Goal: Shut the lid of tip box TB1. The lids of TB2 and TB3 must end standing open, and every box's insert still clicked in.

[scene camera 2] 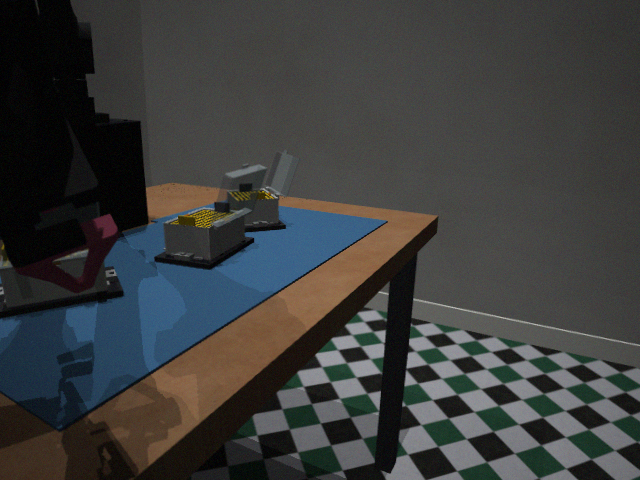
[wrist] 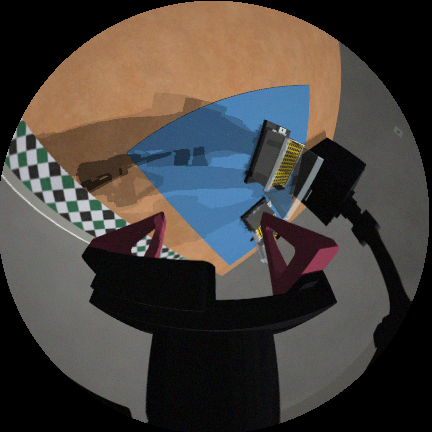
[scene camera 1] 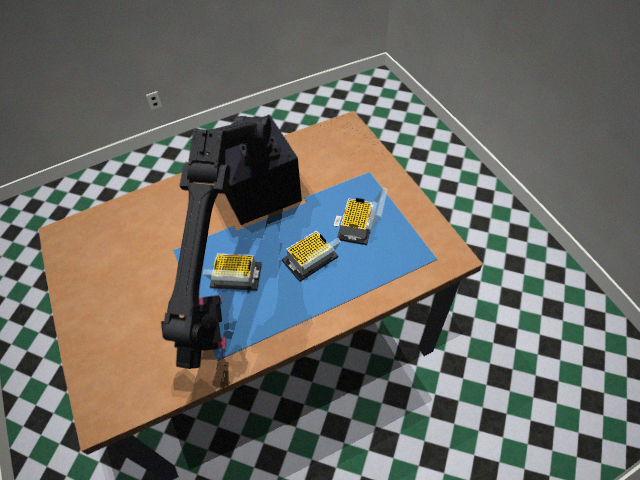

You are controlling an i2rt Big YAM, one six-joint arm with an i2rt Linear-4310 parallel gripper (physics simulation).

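Places are measured from the arm's base along level axes (x back, y right, z up), in centimetres.
Pixels of known places: gripper, fingertip midpoint: (scene camera 2: 66, 247) (wrist: 212, 216) (scene camera 1: 221, 320); arm's base at its link origin: (scene camera 2: 72, 122) (wrist: 343, 202) (scene camera 1: 260, 152).
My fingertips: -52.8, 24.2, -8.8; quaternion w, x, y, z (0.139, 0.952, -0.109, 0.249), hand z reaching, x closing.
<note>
Ahead of a thing's pixels: the offset from my fingertips to its middle, as dx, dy, dz. "*": to the spot under its first point. Level surfaces: height alone.
Three tip boxes with yellow inserts stand on a blue mat: a left box @(* +15.6, -5.1, -5.7) (scene camera 1: 232, 282) (scene camera 2: 31, 295) (wrist: 262, 159), a middle box @(* +12.6, -29.8, -2.9) (scene camera 1: 311, 263) (scene camera 2: 187, 243) and a right box @(+30.3, -49.5, -9.4) (scene camera 1: 353, 234) (scene camera 2: 266, 212). I cannot read labels, so I cannot tell which is TB1. The right box's clear lid @(+26.2, -56.3, -2.2) (scene camera 1: 380, 204) (scene camera 2: 283, 173) stands open. The middle box's lid @(* +14.4, -36.5, +1.8) (scene camera 1: 330, 244) also looks raised. A clear edge shows along the left box's front. My gripper (scene camera 1: 216, 322) (scene camera 2: 77, 281) (wrist: 212, 216) is open and empty, in front of the left box and above the table, partly covering this box in scene camera 2.
The mat @(dz -12.7) (scene camera 1: 361, 273) (scene camera 2: 289, 240) (wrist: 220, 230) lies on the wooden table @(dz -13.0) (scene camera 1: 113, 268) (scene camera 2: 330, 268) (wrist: 200, 50). The black arm base block (scene camera 1: 268, 180) (scene camera 2: 121, 175) (wrist: 335, 175) stands behind the boxes. A small white piece @(* +33.3, -44.8, -12.4) (scene camera 1: 337, 220) shows beside the right box.
</note>
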